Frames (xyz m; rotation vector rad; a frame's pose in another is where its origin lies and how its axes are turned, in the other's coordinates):
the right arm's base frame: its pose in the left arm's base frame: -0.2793 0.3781 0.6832 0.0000 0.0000 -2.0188
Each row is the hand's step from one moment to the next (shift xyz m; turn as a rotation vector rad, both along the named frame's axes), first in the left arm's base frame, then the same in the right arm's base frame.
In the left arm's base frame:
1: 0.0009 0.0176 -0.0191 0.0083 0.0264 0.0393
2: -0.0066 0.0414 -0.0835 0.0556 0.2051 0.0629
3: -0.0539 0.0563 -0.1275 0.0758 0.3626 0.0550
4: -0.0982 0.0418 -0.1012 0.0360 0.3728 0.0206
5: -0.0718 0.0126 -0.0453 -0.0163 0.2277 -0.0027
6: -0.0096 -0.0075 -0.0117 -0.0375 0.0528 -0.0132
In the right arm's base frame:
1: -0.0163 -0.0068 -0.0191 -0.0274 -0.0040 0.0393
2: -0.0345 -0.0239 -0.0835 -0.2089 -0.0387 0.0629
3: -0.0274 -0.0730 -0.1275 -0.3597 -0.0887 0.0550
4: 0.0049 -0.1066 -0.1012 -0.3516 -0.1290 0.0206
5: 0.0197 -0.0702 -0.0453 -0.1982 -0.1133 -0.0027
6: 0.0109 -0.0054 -0.0117 -0.0313 -0.0567 -0.0132

